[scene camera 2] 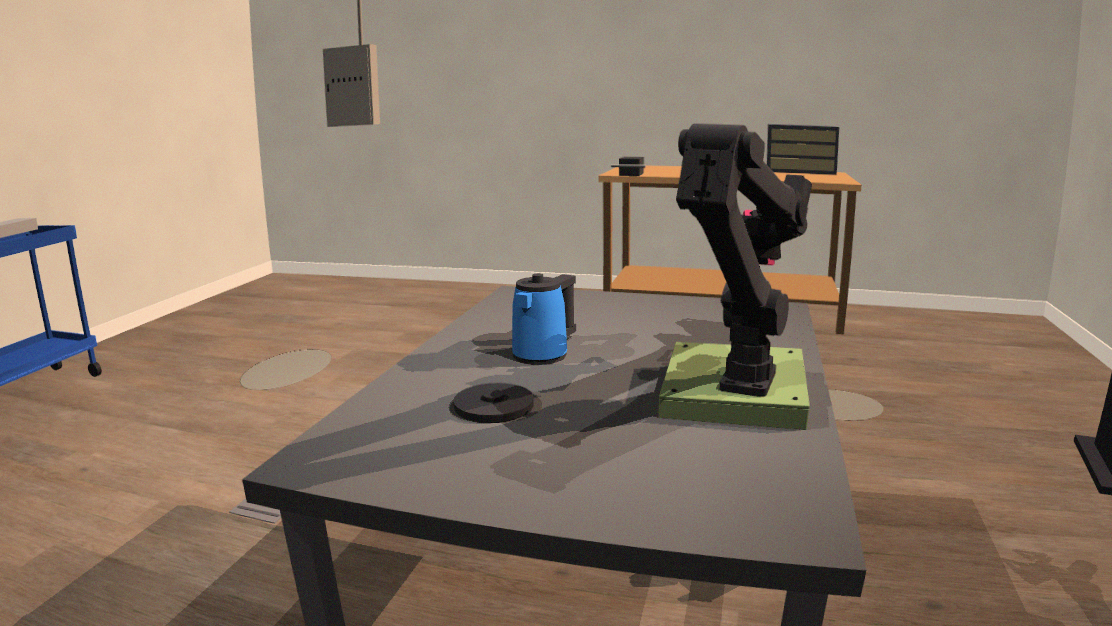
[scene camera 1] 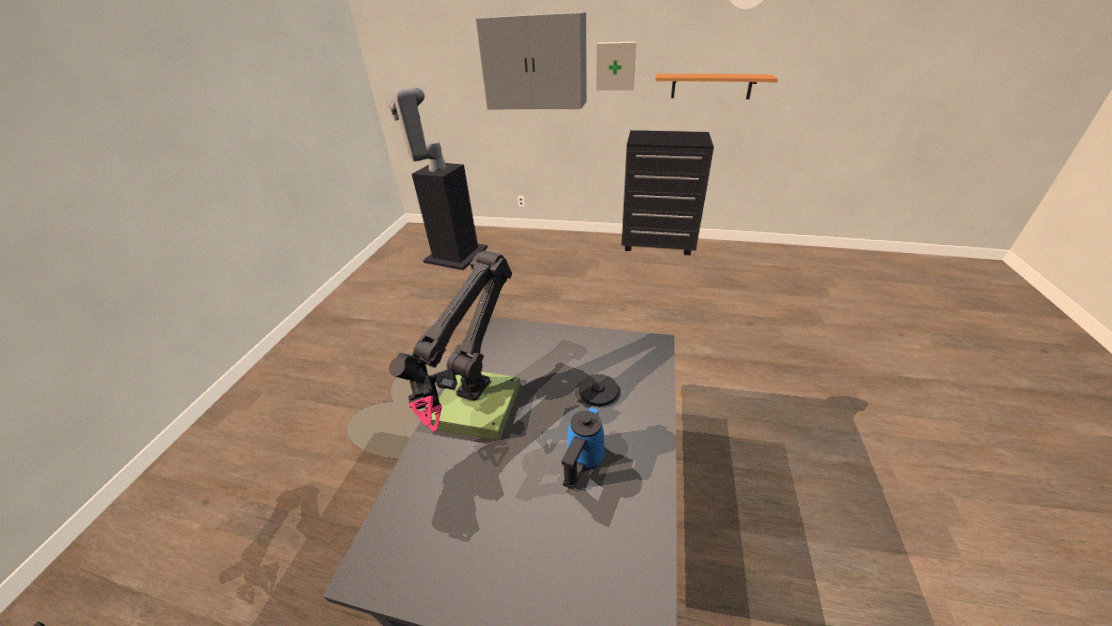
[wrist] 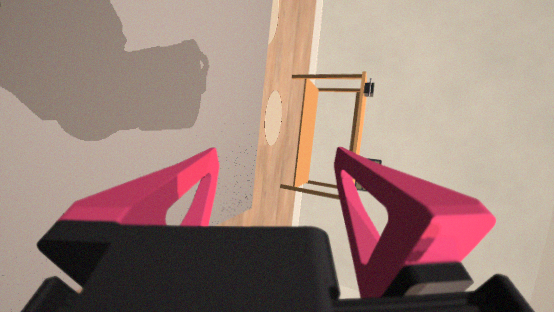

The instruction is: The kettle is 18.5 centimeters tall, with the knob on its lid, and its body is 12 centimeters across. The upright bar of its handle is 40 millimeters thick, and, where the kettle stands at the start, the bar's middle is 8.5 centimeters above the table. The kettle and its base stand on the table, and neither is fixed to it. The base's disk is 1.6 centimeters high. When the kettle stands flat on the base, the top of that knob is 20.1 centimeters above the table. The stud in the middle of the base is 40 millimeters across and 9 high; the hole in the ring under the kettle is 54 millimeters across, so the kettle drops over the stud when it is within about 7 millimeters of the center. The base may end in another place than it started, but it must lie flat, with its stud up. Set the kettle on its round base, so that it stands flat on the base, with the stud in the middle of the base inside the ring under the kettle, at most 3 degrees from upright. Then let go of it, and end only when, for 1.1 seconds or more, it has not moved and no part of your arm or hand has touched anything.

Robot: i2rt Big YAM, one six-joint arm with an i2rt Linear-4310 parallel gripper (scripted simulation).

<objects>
round black base: scene camera 2; scene camera 1; not seen in the wrist view (out of frame)
same spot on round black base: (scene camera 1: 597, 389) = (scene camera 2: 497, 390)
</objects>
